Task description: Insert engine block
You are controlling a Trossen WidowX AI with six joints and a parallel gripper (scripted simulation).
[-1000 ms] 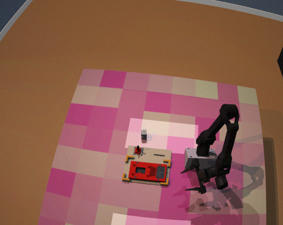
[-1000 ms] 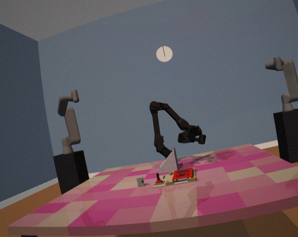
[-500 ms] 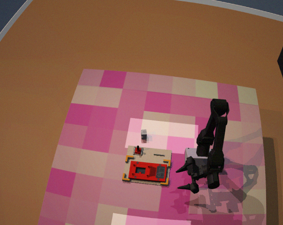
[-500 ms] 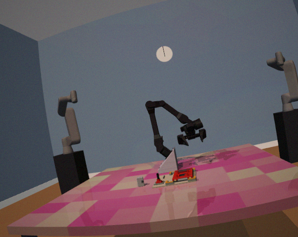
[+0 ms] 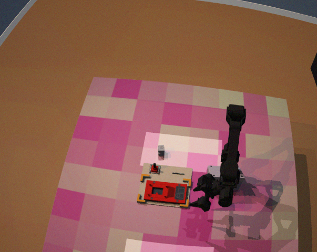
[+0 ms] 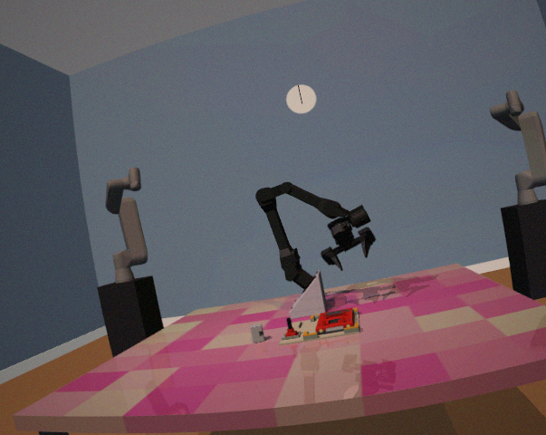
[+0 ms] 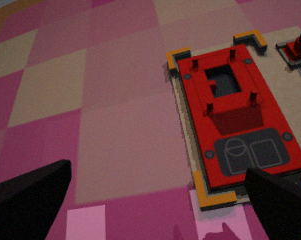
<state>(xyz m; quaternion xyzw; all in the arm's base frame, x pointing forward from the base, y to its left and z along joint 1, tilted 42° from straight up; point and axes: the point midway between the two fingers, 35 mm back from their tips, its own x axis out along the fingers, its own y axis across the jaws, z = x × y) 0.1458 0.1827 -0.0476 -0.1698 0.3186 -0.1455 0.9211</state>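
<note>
Now: gripper tip 16 cm short of the grey engine block, 31 cm to the left of it and 14 cm above it.
</note>
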